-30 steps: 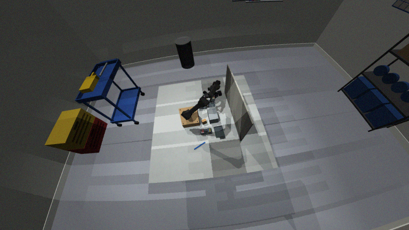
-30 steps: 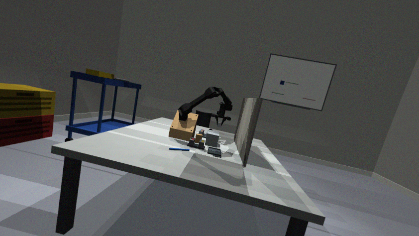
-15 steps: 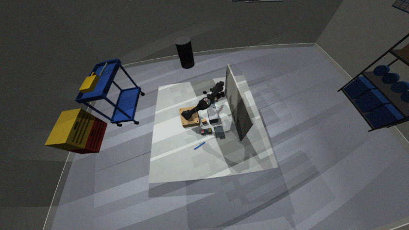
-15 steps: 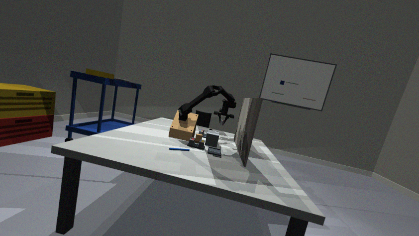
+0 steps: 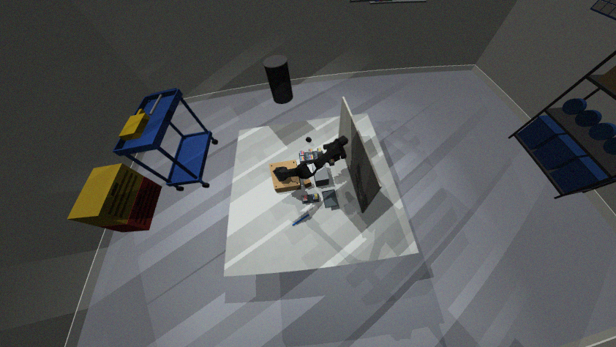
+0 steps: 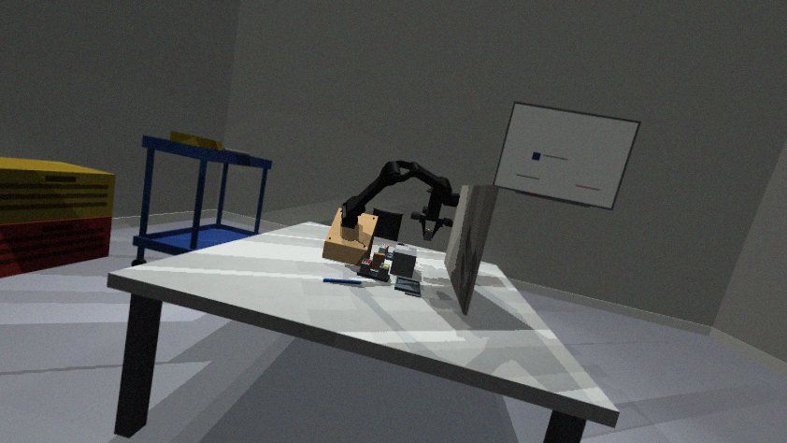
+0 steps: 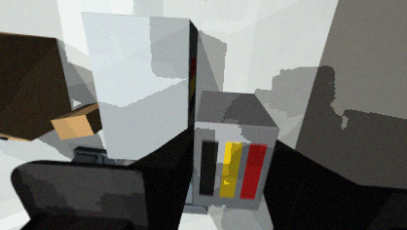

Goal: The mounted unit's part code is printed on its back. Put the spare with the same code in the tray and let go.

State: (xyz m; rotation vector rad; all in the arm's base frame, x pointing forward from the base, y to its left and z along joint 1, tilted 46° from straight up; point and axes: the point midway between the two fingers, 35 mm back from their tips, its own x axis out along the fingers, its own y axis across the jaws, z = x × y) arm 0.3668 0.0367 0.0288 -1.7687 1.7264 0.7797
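My gripper tip is now 4 cm past the flat grey tray, 20 cm to the left of it and 17 cm above it. From my gripper tip the other things lie so: tall upright panel (16 cm ahead, 5 cm above); grey mounted unit (8 cm behind, 13 cm below); grey spare block (2 cm above).
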